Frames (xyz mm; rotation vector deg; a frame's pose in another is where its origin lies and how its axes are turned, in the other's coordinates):
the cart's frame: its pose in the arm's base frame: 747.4 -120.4 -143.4 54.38 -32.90 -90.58
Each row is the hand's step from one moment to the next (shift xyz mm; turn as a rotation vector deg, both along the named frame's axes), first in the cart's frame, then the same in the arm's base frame.
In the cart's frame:
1: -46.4 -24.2 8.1 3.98 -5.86 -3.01
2: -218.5 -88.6 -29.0 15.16 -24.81 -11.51
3: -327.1 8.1 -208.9 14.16 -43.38 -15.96
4: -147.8 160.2 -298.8 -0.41 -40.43 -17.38
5: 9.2 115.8 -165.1 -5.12 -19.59 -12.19
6: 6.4 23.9 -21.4 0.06 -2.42 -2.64
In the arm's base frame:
1: -19.2 49.3 -2.3 -0.96 -2.08 -7.35
2: -20.8 235.0 -27.9 -5.03 -7.32 -29.98
3: 184.9 340.6 -22.3 -11.90 -1.45 -46.83
4: 340.6 144.1 0.3 -8.67 12.09 -41.42
5: 201.3 -14.3 -2.5 -0.98 11.09 -20.85
6: 31.0 -8.9 5.3 0.79 0.85 -3.39

